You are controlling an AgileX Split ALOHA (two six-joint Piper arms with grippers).
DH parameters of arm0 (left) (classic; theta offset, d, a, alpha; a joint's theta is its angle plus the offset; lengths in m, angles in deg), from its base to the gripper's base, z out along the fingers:
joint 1: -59.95 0.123 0 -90
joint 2: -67.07 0 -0.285 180
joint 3: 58.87 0 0.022 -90
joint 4: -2.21 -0.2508 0 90
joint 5: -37.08 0 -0.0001 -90
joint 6: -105.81 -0.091 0 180
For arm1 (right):
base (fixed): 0 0 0 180
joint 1: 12.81 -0.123 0 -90
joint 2: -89.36 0 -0.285 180
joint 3: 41.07 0 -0.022 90
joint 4: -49.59 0.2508 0 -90
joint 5: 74.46 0 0.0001 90
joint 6: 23.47 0.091 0 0
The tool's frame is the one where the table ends.
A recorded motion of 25 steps. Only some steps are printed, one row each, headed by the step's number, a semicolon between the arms.
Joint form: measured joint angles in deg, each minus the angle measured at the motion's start. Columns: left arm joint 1, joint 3, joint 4, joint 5, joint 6, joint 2; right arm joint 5, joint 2, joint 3, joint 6, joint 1, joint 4.
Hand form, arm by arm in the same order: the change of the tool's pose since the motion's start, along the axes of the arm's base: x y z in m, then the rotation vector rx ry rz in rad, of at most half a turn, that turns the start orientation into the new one. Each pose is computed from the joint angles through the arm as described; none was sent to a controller.
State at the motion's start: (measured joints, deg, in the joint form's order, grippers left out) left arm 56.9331 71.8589 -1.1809 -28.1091 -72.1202 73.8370; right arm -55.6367 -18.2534 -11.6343 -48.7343 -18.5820 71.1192
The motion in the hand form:
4: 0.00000 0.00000 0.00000 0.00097 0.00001 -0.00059; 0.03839 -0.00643 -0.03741 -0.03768 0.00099 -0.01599
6: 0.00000 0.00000 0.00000 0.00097 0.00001 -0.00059; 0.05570 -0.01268 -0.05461 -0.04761 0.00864 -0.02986
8: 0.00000 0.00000 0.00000 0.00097 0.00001 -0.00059; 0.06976 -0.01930 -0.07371 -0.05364 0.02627 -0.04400
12: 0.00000 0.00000 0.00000 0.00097 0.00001 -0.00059; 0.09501 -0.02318 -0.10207 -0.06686 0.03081 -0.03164
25: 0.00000 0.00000 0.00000 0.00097 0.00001 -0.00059; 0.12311 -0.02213 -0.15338 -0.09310 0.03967 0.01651
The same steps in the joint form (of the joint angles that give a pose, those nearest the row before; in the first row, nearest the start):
4: 0.00 0.00 0.00 0.00 -0.06 0.00; -4.58 -11.40 -6.80 -0.81 1.21 -0.85
6: 0.00 0.00 0.00 0.00 -0.06 0.00; -5.39 -16.45 -10.61 -0.99 2.31 -1.23
8: 0.00 0.00 0.00 0.00 -0.06 0.00; -5.74 -21.34 -14.14 -1.21 3.40 -1.40
12: 0.00 0.00 0.00 0.00 -0.06 0.00; -6.05 -29.04 -21.11 -2.68 4.07 -1.51
25: 0.00 0.00 0.00 0.00 -0.06 0.00; -6.93 -40.71 -31.06 -5.74 3.98 -1.53

